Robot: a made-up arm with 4 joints.
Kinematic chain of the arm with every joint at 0, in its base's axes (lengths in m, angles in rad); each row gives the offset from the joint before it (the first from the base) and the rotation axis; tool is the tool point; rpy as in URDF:
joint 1: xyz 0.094 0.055 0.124 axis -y
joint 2: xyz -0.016 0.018 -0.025 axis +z
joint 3: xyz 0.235 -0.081 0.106 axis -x
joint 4: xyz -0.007 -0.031 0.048 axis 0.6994 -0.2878 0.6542
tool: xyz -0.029 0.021 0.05 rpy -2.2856 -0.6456 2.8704
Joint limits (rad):
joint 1: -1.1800..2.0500
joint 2: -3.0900..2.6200
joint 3: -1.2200..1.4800
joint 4: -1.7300..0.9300
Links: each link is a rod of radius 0.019 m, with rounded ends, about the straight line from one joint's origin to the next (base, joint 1, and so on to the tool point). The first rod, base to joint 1, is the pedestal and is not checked.
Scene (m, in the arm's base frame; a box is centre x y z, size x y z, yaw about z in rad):
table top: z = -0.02
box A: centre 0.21 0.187 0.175 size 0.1 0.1 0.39 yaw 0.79
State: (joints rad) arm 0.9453 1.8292 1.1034 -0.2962
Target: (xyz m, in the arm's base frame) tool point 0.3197 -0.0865 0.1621
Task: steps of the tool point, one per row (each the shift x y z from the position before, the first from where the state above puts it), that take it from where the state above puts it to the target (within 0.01 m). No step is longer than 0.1 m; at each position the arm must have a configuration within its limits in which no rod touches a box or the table.
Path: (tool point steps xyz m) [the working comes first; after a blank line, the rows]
Joints at the target: -0.3242 -0.4509 0.4650 -1.7300
Straight joint move there: touches box A.

1: 0.0304 0.0175 0.0393
2: 0.0198 -0.0035 0.0526
3: 0.0042 -0.0279 0.0568
4: -0.0126 -0.0526 0.0488
5: -0.0250 -0.0741 0.0282
6: -0.0282 -0.0879 -0.0020
7: 0.0740 -0.0202 0.0306
8: 0.0783 -0.0198 0.0067
9: 0.0746 -0.0195 -0.0168
10: 0.0641 -0.0190 -0.0372
11: 0.0482 -0.0184 -0.0526
12: 0.0290 -0.0176 -0.0617
13: 0.0090 -0.0169 -0.0641

